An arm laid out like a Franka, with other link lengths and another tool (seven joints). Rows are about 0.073 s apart.
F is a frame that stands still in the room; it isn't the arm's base.
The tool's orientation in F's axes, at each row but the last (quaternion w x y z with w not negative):
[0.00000 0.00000 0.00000 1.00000]
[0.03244 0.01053 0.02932 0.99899]
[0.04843 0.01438 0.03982 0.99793]
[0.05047 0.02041 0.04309 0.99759]
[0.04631 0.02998 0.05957 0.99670]
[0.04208 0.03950 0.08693 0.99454]
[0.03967 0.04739 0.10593 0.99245]
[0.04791 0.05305 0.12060 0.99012]
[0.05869 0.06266 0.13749 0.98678]
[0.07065 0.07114 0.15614 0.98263]
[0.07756 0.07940 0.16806 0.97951]
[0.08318 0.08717 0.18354 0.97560]
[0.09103 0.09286 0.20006 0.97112]
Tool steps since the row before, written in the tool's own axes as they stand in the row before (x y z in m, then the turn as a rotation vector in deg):
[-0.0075 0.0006 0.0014 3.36 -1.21 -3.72]
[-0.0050 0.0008 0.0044 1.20 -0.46 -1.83]
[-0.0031 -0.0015 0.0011 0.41 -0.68 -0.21]
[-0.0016 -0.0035 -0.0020 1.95 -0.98 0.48]
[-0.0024 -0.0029 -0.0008 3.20 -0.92 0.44]
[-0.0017 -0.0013 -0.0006 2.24 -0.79 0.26]
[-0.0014 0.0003 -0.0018 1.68 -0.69 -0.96]
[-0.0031 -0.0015 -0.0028 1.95 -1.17 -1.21]
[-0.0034 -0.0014 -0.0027 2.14 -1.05 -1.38]
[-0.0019 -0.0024 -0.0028 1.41 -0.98 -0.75]
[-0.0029 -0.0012 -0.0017 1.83 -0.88 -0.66]
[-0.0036 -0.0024 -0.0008 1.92 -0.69 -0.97]
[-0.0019 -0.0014 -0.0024 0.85 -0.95 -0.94]
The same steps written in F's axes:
[0.0075 -0.0006 0.0014 -3.36 1.21 -3.72]
[0.0050 -0.0009 0.0043 -1.21 0.43 -1.83]
[0.0033 0.0013 0.0009 -0.35 0.70 -0.25]
[0.0018 0.0031 -0.0024 -1.82 1.21 0.46]
[0.0026 0.0025 -0.0013 -3.07 1.27 0.50]
[0.0017 0.0010 -0.0009 -2.14 1.02 0.28]
[0.0012 -0.0008 -0.0018 -1.72 0.62 -0.94]
[0.0029 0.0005 -0.0034 -1.98 1.06 -1.27]
[0.0031 0.0002 -0.0033 -2.20 0.92 -1.38]
[0.0017 0.0011 -0.0036 -1.39 0.93 -0.85]
[0.0027 0.0001 -0.0024 -1.79 0.94 -0.68]
[0.0036 0.0012 -0.0021 -1.97 0.67 -0.88]
[0.0015 0.0000 -0.0030 -0.89 0.69 -1.11]

